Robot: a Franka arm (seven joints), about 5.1 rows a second.
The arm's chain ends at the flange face. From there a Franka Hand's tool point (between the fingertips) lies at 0.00 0.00 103.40 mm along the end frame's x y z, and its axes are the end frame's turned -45 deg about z.
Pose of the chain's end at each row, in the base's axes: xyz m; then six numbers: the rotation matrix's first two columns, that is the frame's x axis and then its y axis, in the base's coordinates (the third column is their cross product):
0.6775 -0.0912 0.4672 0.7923 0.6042 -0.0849 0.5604 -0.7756 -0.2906
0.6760 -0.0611 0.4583 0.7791 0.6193 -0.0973 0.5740 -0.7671 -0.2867
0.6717 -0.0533 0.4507 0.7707 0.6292 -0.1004 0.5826 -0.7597 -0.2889
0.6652 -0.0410 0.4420 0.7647 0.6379 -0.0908 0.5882 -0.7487 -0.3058
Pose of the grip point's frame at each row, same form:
0.6525 -0.0723 0.3686 0.1640 0.9757 0.1455 0.9565 -0.1212 -0.2655
0.6499 -0.0438 0.3597 0.1450 0.9803 0.1339 0.9568 -0.1045 -0.2715
0.6450 -0.0363 0.3523 0.1330 0.9821 0.1333 0.9569 -0.0923 -0.2753
0.6380 -0.0223 0.3440 0.1248 0.9805 0.1520 0.9566 -0.0783 -0.2804

